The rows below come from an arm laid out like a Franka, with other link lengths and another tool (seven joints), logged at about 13 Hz.
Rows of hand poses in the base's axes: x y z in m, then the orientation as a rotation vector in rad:
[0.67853 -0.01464 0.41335 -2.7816 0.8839 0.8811]
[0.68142 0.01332 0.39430 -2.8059 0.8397 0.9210]
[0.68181 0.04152 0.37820 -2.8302 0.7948 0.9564]
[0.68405 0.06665 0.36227 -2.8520 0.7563 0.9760]
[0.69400 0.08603 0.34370 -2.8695 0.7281 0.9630]
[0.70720 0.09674 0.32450 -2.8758 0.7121 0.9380]
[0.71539 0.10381 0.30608 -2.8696 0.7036 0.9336]
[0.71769 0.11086 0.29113 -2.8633 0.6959 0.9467]
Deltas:
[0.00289 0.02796 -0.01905 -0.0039 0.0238 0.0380]
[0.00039 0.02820 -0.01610 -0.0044 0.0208 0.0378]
[0.00224 0.02513 -0.01593 -0.0043 0.0107 0.0316]
[0.00995 0.01938 -0.01857 -0.0014 -0.0102 0.0209]
[0.01320 0.01071 -0.01920 0.0044 -0.0175 0.0085]
[0.00819 0.00707 -0.01842 0.0093 -0.0036 0.0014]
[0.00230 0.00705 -0.01495 0.0068 0.0082 0.0028]

